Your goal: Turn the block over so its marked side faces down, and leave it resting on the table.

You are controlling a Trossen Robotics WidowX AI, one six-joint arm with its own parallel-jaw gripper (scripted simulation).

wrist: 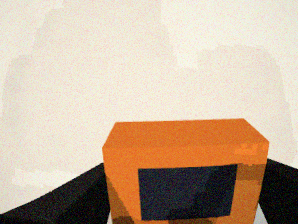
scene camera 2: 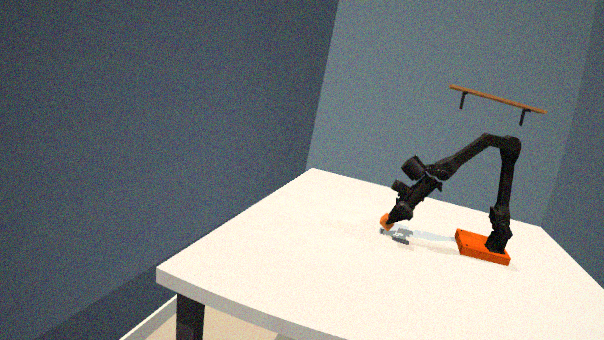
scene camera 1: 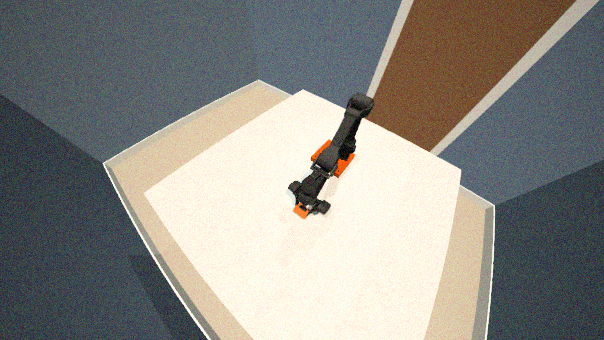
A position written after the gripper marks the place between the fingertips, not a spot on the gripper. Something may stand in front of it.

Observation:
The gripper [scene camera 2: 386,220] holds an orange block [wrist: 179,164].
The gripper is seen too in the wrist view [wrist: 184,171].

